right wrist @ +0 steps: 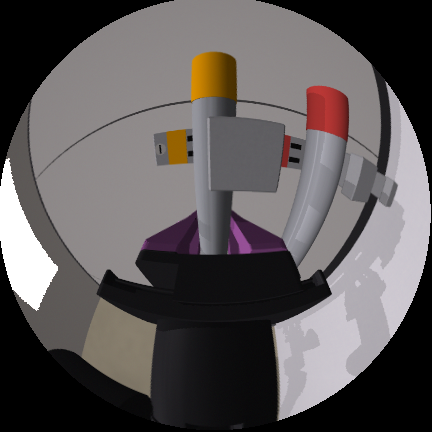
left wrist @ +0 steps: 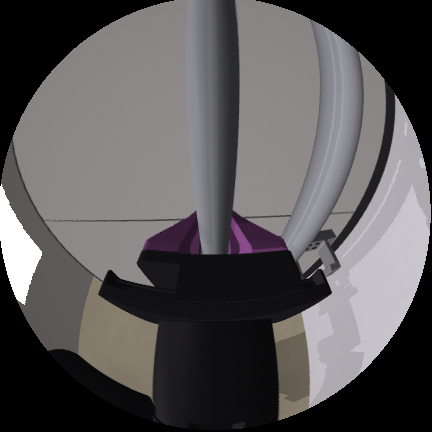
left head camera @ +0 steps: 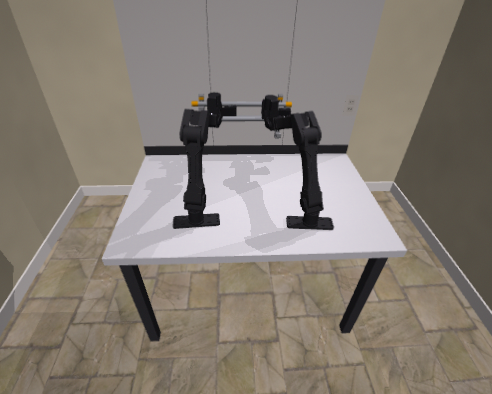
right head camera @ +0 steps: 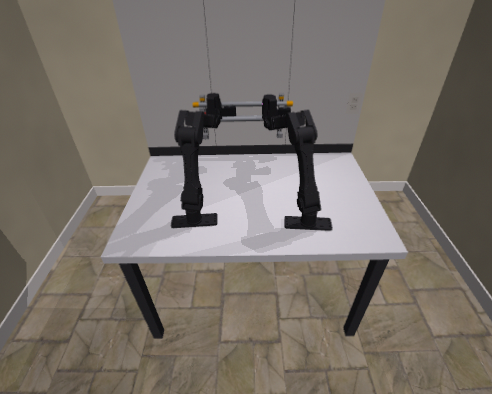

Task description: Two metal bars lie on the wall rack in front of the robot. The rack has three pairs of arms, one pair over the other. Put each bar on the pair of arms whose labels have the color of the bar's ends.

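Frame: origin at the left arm's base, x ahead, y left, z up, level; metres.
Seen in the pictures: left gripper, between the fingertips: [left wrist: 214, 212]; right gripper, between the fingertips: [right wrist: 213, 212]; left arm's base, origin of its link: [left head camera: 196, 221] [right head camera: 194, 221]; right arm's base, origin of its link: [left head camera: 309, 223] [right head camera: 307, 223].
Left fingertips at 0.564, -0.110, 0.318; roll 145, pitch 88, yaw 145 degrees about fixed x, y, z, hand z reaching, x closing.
Offsets run from my left fingertips to a thing's top centre, as dx, dy, dz. "spot": to the spot under its first point. Level surfaces: height alone.
A grey bar with orange ends @[-0.040, -0.147, +0.014] [left head camera: 244, 104] [right head camera: 246, 104] [left wrist: 212, 125] [right wrist: 214, 77] is level at the height of the rack's top arms. My left gripper [left head camera: 214, 104] [right head camera: 213, 104] [left wrist: 214, 212] and right gripper [left head camera: 271, 104] [right head camera: 269, 104] [right wrist: 215, 245] are shut on it. In the right wrist view a grey rack arm [right wrist: 245, 155] overlaps this bar in front, beside an orange label @[spot: -0.043, -0.347, +0.025] [right wrist: 176, 147]; contact cannot be told. The bar with red ends @[-0.047, -0.146, -0.061] [left head camera: 242, 119] [right head camera: 242, 119] [left wrist: 342, 100] [right wrist: 327, 115] lies level below. A red label @[spot: -0.043, -0.347, -0.055] [right wrist: 285, 151] shows partly.
Lower rack arms [left head camera: 277, 134] [right head camera: 279, 133] [left wrist: 327, 257] [right wrist: 357, 177] stick out below the bars. The rack is on the grey wall [left head camera: 250, 50] [right head camera: 250, 50] behind the white table @[dz -0.318] [left head camera: 350, 230] [right head camera: 350, 230]. My arms and grippers hide parts of the rack.
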